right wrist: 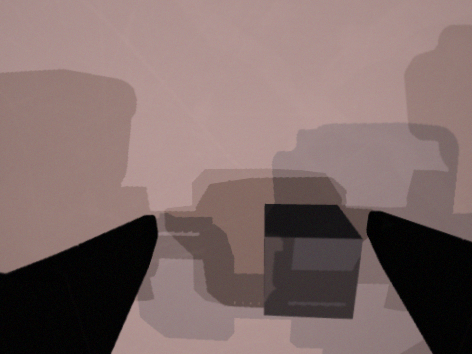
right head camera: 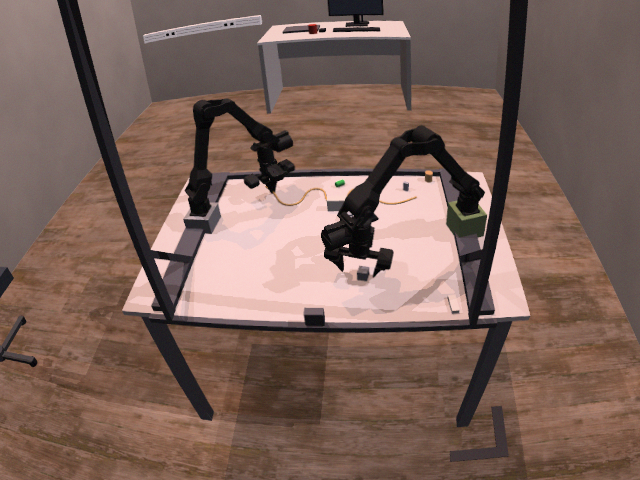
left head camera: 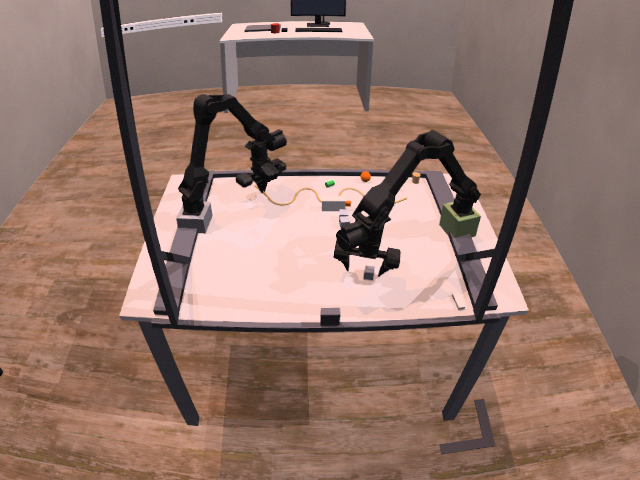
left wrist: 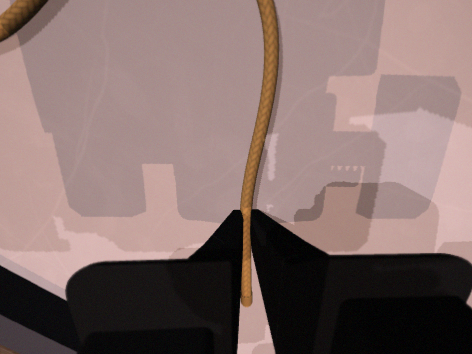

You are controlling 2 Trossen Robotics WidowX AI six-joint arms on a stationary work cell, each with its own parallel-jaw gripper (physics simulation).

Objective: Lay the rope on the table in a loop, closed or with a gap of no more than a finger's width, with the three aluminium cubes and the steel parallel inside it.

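Frame: origin at the left arm's base, x back, y right, z up, level; centimetres.
Seen in the pictures: left gripper, fingertip midpoint: [right head camera: 273, 192] [left head camera: 262, 192] [left wrist: 245, 217]; right gripper, fingertip midpoint: [right wrist: 261, 223] [right head camera: 358, 273] [left head camera: 363, 273]; left arm's base at its link origin: [right head camera: 200, 210] [left head camera: 193, 209]; right arm's base at its link origin: [right head camera: 467, 208] [left head camera: 462, 210].
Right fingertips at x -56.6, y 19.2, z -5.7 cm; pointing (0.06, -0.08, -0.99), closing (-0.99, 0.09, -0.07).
Pixels of each thing's top centre, then the offset from my right fingertips to it. "spot": a spot on its surface instead.
- tan rope at a spot on its surface: [left wrist: 270, 65] spot: dx +31.9, dy -33.9, dz +0.3 cm
- aluminium cube at its top centre: [right wrist: 310, 279] [right head camera: 363, 269] [left head camera: 369, 269] dx -1.6, dy +0.9, dz +2.7 cm
- grey bar at its top centre: [right head camera: 341, 198] [left head camera: 336, 198] dx +9.2, dy -31.5, dz +4.2 cm
- green cylinder at its top centre: [right head camera: 339, 180] [left head camera: 329, 181] dx +12.1, dy -45.8, dz +1.9 cm
- orange ball at its top centre: [left head camera: 365, 172] dx -1.1, dy -50.7, dz +3.7 cm
- tan cylinder at its top centre: [right head camera: 428, 172] [left head camera: 416, 174] dx -21.1, dy -53.1, dz +3.2 cm
- small grey piece at its top centre: [right head camera: 406, 182] dx -12.4, dy -45.4, dz +3.0 cm
- small thin bar at its top centre: [right head camera: 453, 302] [left head camera: 459, 299] dx -28.2, dy +10.2, dz +0.9 cm
The tan rope [left head camera: 282, 204] [right head camera: 291, 204] [left wrist: 270, 65] lies in an open, wavy line along the back, partly behind the right arm. My left gripper [left head camera: 262, 189] [right head camera: 272, 190] [left wrist: 245, 217] is shut on one rope end. My right gripper [left head camera: 364, 272] [right head camera: 358, 272] [right wrist: 261, 223] is open around an aluminium cube [left head camera: 369, 273] [right head camera: 363, 274] [right wrist: 310, 277] near the front, which sits closer to one finger in the right wrist view. A grey bar [left head camera: 332, 206] [right head camera: 336, 205], apparently the steel parallel, lies beside the rope. Pale cube shapes [left head camera: 344, 218] show in front of it, partly covered by the right arm.
A green cylinder [left head camera: 329, 183] [right head camera: 339, 182], an orange ball [left head camera: 365, 176] and a tan cylinder [left head camera: 415, 178] [right head camera: 428, 176] are at the back. A small grey piece [right head camera: 405, 186] stands beyond the rope. A small thin bar [left head camera: 458, 301] [right head camera: 453, 304] lies at the front right.
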